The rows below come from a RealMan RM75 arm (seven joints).
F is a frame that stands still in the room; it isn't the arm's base.
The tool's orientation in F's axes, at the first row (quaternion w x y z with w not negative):
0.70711 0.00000 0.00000 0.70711
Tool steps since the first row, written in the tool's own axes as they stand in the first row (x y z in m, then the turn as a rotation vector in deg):
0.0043 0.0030 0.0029 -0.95 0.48 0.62
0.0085 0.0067 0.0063 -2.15 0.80 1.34
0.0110 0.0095 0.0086 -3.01 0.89 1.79
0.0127 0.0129 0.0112 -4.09 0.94 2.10
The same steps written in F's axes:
-0.0030 0.0043 0.0029 -0.48 -0.95 0.62
-0.0067 0.0085 0.0063 -0.80 -2.15 1.34
-0.0095 0.0110 0.0086 -0.89 -3.01 1.79
-0.0129 0.0127 0.0112 -0.94 -4.09 2.10

